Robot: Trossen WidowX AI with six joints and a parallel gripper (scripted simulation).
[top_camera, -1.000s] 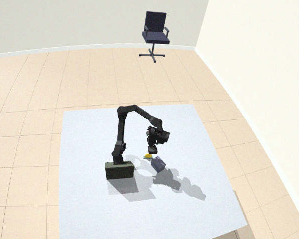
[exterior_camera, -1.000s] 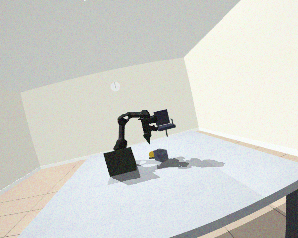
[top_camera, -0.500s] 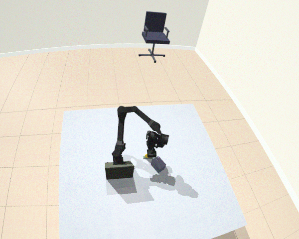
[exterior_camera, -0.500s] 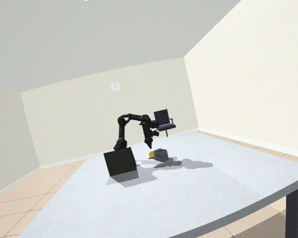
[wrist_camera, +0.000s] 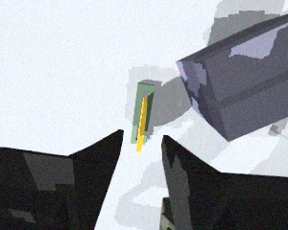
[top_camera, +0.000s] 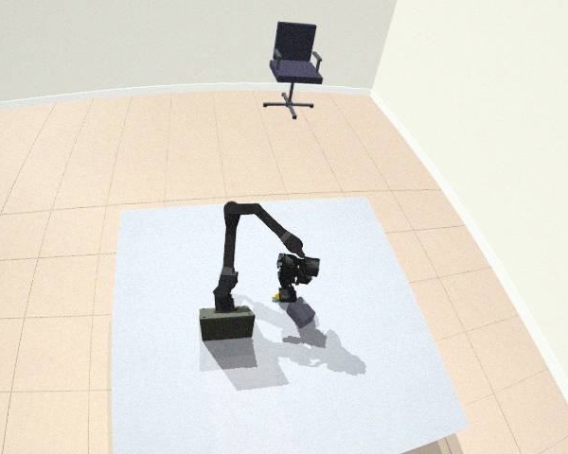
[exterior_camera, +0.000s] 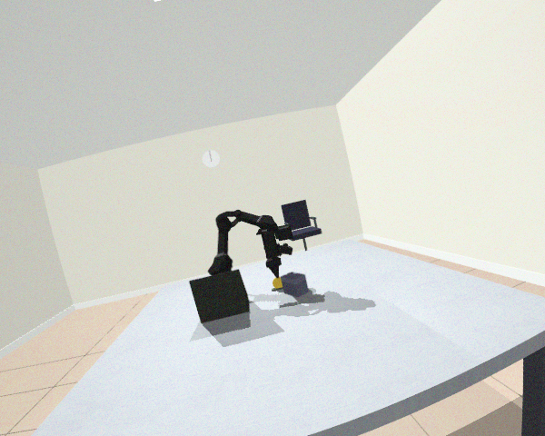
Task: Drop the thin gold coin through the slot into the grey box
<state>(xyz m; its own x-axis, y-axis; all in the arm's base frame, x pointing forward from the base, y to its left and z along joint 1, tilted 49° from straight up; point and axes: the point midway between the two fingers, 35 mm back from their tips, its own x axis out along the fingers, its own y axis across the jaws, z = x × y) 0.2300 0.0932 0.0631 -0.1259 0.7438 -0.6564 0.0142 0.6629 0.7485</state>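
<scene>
Now: the gold coin 3 cm below my gripper tip.
</scene>
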